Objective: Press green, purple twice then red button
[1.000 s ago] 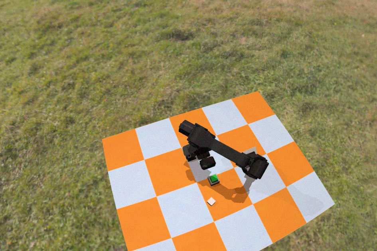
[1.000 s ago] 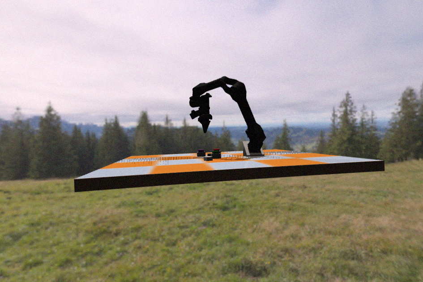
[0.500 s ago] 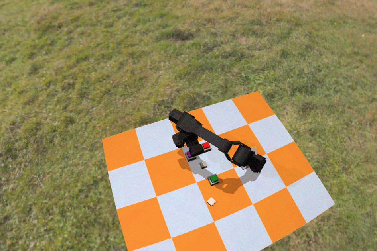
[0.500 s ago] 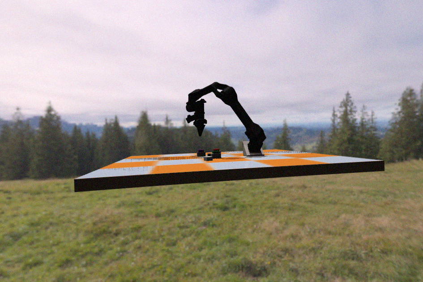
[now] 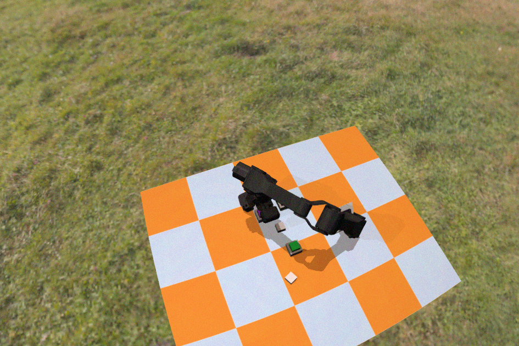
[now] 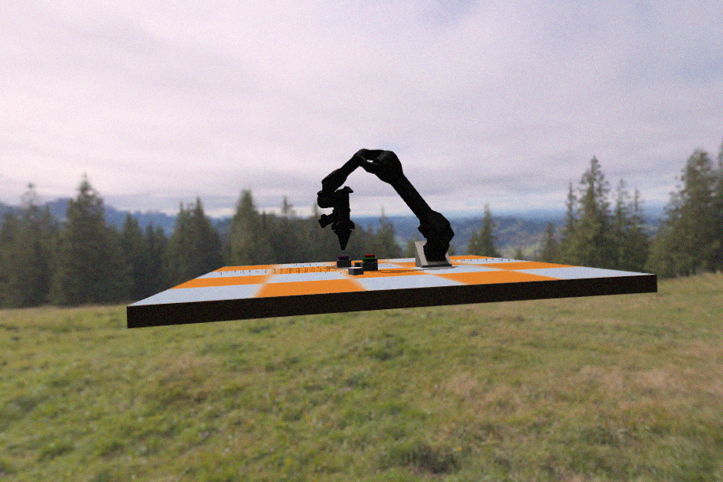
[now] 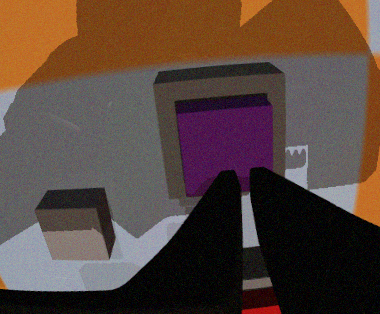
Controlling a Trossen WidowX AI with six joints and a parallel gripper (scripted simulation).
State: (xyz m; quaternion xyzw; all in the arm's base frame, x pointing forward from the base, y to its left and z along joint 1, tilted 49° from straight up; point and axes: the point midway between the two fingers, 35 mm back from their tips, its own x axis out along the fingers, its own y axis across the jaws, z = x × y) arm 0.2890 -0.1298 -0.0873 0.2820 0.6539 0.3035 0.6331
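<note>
Now: the purple button 30 mm below my gripper tip. Round my gripper tip: red button: 100 mm behind, 20 mm to the right, 30 mm below; then green button: 60 mm behind, 180 mm to the left, 30 mm below; then pale block: 280 mm to the left, 50 mm below.
</note>
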